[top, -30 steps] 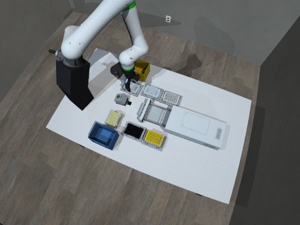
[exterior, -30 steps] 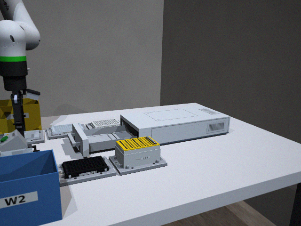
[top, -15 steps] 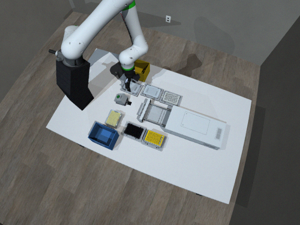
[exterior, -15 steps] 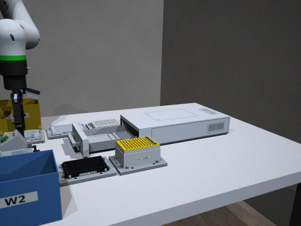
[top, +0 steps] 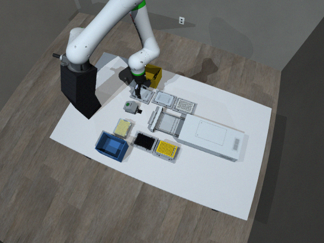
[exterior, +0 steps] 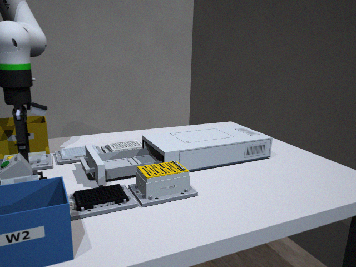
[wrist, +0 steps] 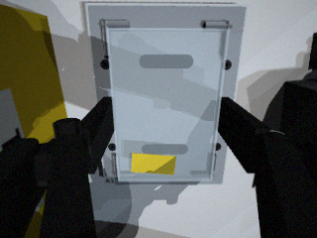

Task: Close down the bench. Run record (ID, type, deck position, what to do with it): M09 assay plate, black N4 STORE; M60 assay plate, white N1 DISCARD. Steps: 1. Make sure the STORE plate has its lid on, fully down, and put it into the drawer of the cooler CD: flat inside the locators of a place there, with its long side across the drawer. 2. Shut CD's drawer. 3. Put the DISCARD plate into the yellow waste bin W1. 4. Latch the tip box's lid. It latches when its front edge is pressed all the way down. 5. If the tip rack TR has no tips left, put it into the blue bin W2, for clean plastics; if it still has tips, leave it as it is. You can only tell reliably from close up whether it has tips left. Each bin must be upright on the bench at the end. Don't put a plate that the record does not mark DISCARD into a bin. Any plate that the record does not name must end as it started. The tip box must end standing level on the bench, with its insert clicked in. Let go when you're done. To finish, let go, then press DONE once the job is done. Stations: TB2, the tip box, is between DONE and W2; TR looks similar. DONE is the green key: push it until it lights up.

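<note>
Right now the deck nest is 40 mm below my hand. From my hand the other things lie so: yellow insert: 30 mm behind, 330 mm to the right; yellow bin W1: 160 mm to the left, 10 mm below; green done key: 60 mm behind, 140 mm to the right, 20 mm above.
</note>
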